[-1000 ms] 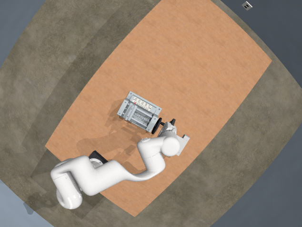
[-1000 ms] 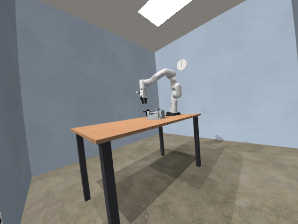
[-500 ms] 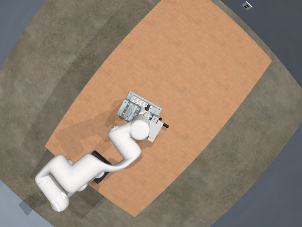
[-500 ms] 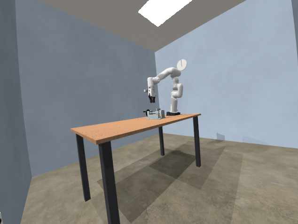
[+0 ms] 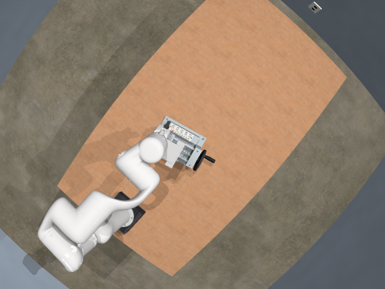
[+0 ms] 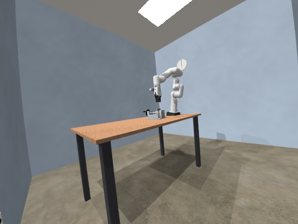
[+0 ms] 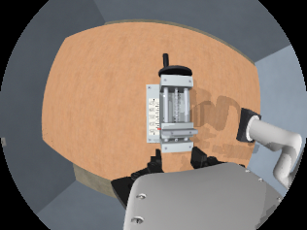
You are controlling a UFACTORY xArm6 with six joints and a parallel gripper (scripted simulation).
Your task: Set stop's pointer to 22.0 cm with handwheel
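Right now my hand is 4 cm short of the handwheel, 19 cm to the left of it and 12 cm above it.
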